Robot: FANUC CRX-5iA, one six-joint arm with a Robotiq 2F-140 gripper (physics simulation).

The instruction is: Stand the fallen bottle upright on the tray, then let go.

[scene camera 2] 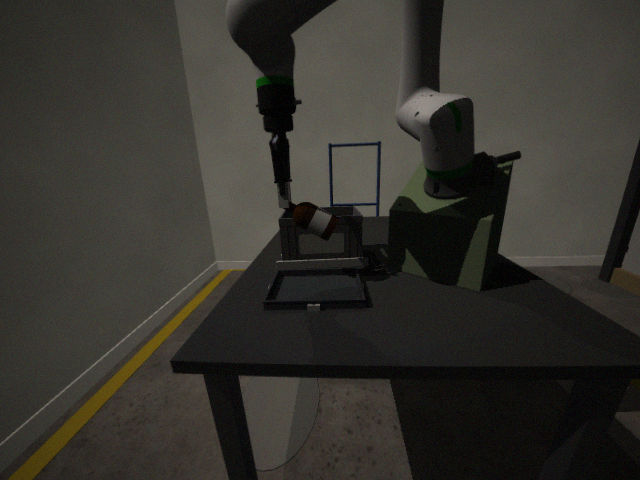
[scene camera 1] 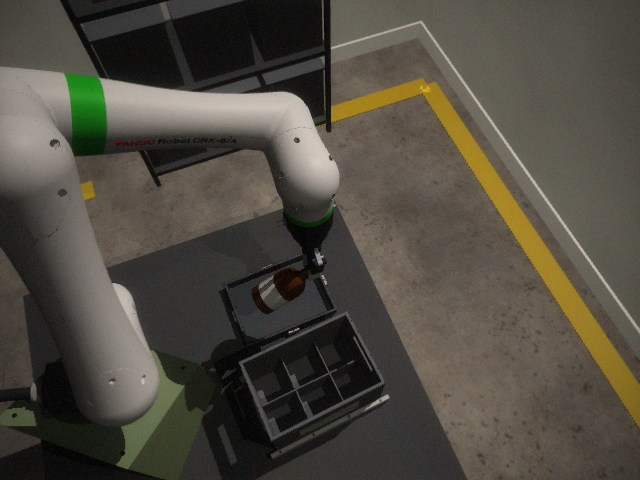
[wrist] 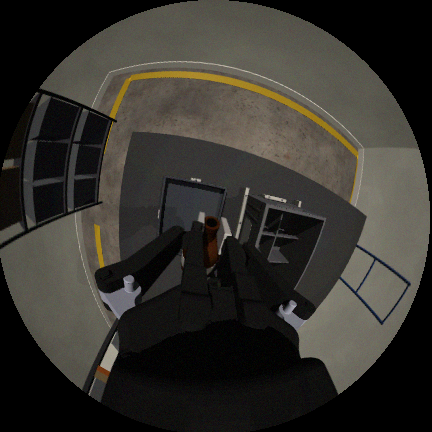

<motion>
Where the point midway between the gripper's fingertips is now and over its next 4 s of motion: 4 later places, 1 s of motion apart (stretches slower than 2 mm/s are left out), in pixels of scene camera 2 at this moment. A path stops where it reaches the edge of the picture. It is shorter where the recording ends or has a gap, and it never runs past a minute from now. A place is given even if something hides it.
My gripper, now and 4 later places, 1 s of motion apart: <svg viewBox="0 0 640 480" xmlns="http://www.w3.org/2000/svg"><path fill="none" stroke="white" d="M285 206L288 208L308 206L311 241L307 214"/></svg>
</motion>
